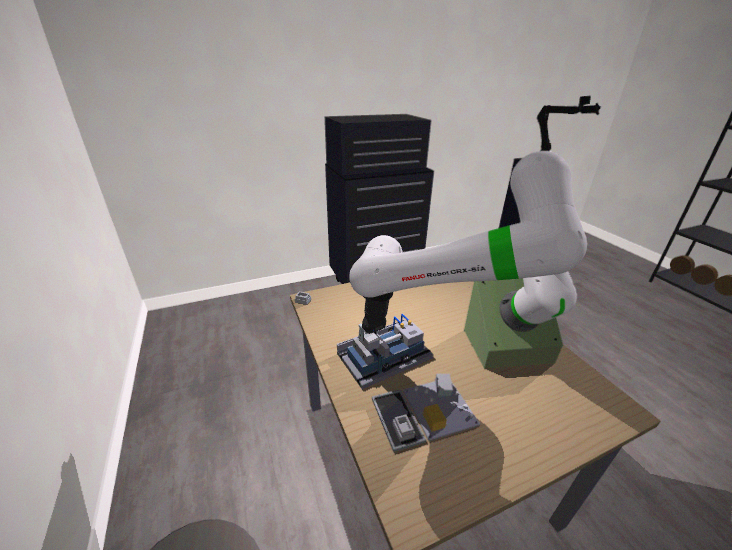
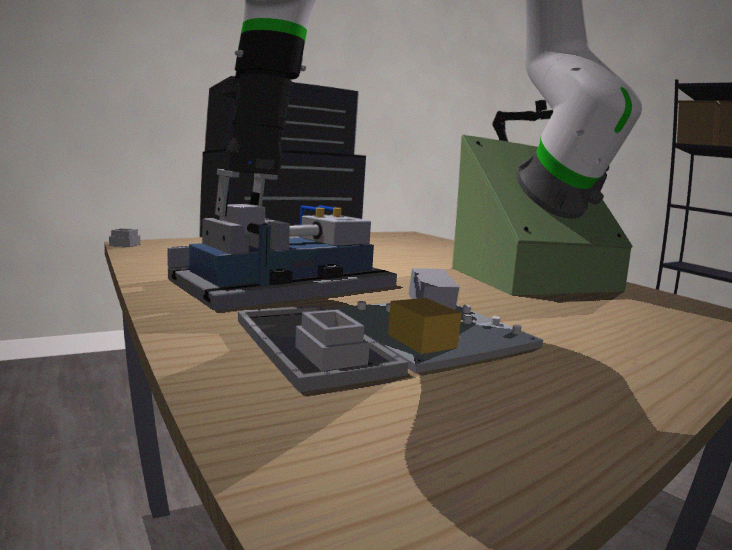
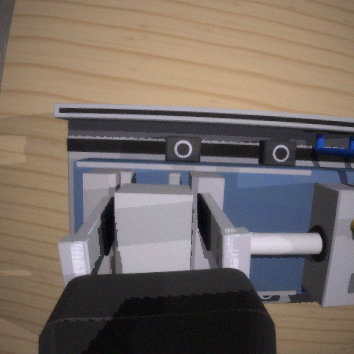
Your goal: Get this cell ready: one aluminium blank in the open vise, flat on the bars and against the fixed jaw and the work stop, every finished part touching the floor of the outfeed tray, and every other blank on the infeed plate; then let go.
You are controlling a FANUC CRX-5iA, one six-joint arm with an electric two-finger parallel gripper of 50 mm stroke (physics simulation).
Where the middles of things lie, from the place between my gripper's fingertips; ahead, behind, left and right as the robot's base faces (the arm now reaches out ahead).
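Scene:
The infeed plate (image 2: pixel 480 340) is 14 cm behind my hand, 28 cm to the left of it and 9 cm below it. The yellow block (image 2: pixel 426 326) is 32 cm to the left of my hand, and it is also 10 cm behind it and 7 cm below it. As for the outfeed tray (image 2: pixel 278 325), my hand is 27 cm to the right of it and 9 cm above it.

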